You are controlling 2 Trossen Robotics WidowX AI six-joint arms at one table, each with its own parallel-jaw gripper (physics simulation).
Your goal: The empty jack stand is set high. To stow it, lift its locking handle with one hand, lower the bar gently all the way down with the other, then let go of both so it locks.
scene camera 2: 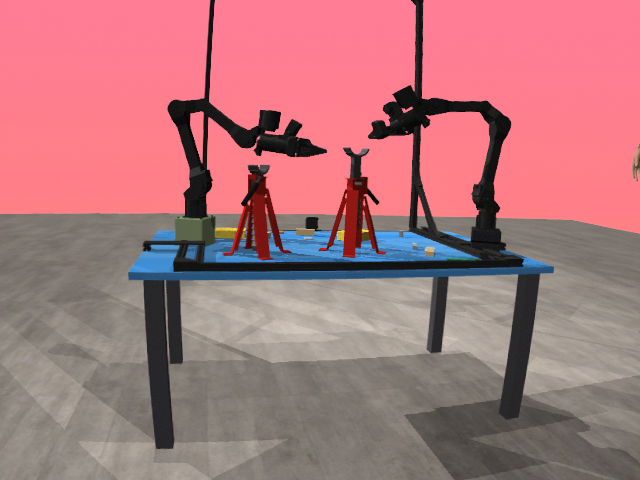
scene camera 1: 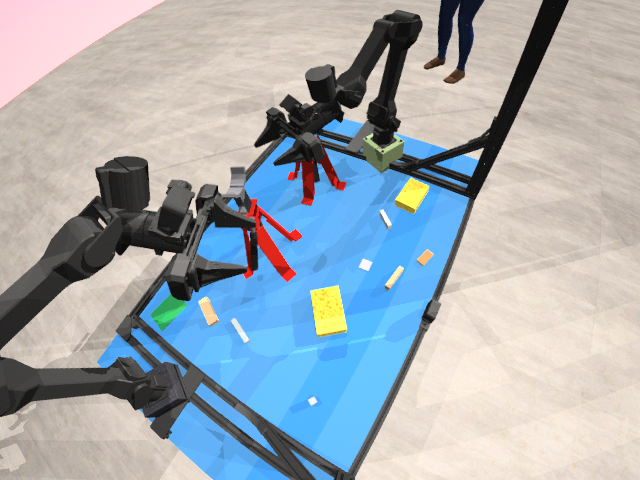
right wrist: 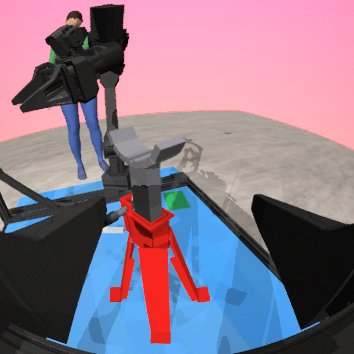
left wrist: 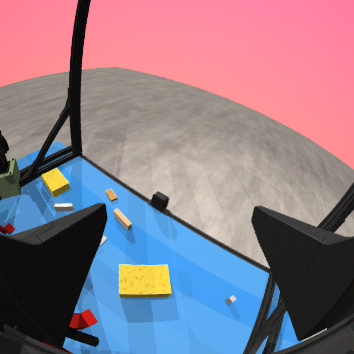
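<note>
The high-set red jack stand (scene camera 1: 272, 250) (scene camera 2: 353, 219) (right wrist: 154, 285) stands upright, its grey bar (scene camera 1: 237, 180) (scene camera 2: 355, 166) (right wrist: 147, 187) raised well above the collar. Its dark locking handle (scene camera 1: 253, 250) (scene camera 2: 373, 196) (left wrist: 82, 337) (right wrist: 117, 215) slants down from the collar. My left gripper (scene camera 1: 249, 245) (scene camera 2: 371, 136) (left wrist: 181, 213) (right wrist: 15, 105) is open and empty, above and to the right of the saddle in scene camera 2. My right gripper (scene camera 1: 266, 153) (scene camera 2: 325, 150) (right wrist: 180, 203) is open and empty, at about saddle height but left of it in scene camera 2. Neither touches the stand.
A second red jack stand (scene camera 1: 308, 180) (scene camera 2: 260, 219) with its bar low stands below my right gripper. Yellow sponges (scene camera 1: 328, 310) (scene camera 1: 412, 195), a green patch (scene camera 1: 168, 312) (right wrist: 176, 200) and several small blocks lie on the blue table. A black frame (scene camera 2: 336, 265) runs along its edges.
</note>
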